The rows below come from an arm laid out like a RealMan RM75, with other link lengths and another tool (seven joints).
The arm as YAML. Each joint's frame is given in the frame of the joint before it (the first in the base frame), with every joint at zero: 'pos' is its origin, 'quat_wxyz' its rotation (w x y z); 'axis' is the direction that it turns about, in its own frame. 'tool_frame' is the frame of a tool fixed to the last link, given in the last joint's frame.
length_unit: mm
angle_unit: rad
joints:
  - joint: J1
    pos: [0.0, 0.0, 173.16]
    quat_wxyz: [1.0, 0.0, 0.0, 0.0]
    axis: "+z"
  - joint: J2
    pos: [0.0, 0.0, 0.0]
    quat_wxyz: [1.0, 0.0, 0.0, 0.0]
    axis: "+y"
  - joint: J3
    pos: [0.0, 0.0, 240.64]
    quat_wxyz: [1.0, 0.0, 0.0, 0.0]
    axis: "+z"
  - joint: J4
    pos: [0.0, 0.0, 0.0]
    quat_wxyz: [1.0, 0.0, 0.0, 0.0]
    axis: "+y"
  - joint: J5
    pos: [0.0, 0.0, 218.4]
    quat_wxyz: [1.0, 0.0, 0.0, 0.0]
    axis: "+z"
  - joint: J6
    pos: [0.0, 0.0, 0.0]
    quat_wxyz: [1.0, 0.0, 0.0, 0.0]
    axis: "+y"
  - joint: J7
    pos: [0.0, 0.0, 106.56]
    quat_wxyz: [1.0, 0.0, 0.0, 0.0]
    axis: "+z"
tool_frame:
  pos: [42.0, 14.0, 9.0]
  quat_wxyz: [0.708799, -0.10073, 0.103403, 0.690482]
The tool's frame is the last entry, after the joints.
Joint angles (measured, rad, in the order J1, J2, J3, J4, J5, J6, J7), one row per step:
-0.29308 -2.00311 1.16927 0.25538 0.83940 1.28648 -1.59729
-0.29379 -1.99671 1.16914 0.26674 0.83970 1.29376 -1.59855
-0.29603 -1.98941 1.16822 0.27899 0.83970 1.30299 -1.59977
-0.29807 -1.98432 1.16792 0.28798 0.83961 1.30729 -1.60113
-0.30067 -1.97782 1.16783 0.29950 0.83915 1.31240 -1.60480
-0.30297 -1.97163 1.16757 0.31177 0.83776 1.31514 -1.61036
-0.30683 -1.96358 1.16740 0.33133 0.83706 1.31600 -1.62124
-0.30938 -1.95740 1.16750 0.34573 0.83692 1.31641 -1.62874
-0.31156 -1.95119 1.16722 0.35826 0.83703 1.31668 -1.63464
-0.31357 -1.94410 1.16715 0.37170 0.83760 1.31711 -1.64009
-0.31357 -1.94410 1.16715 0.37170 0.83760 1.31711 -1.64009
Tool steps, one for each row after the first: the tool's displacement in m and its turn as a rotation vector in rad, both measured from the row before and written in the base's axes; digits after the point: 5 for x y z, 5 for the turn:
0.00175 0.00191 0.00441 0.00729 0.00494 -0.01627
0.00239 0.00245 0.00510 0.00887 0.00493 -0.01996
0.00170 0.00199 0.00350 0.00577 0.00413 -0.01281
0.00213 0.00255 0.00444 0.00657 0.00374 -0.01538
0.00194 0.00264 0.00449 0.00681 0.00253 -0.01260
0.00317 0.00428 0.00611 0.00783 0.00296 -0.01695
0.00233 0.00299 0.00449 0.00540 0.00324 -0.01243
0.00197 0.00256 0.00427 0.00525 0.00422 -0.01088
0.00211 0.00257 0.00464 0.00547 0.00598 -0.01202
0.00000 0.00000 0.00000 0.00000 0.00000 0.00000

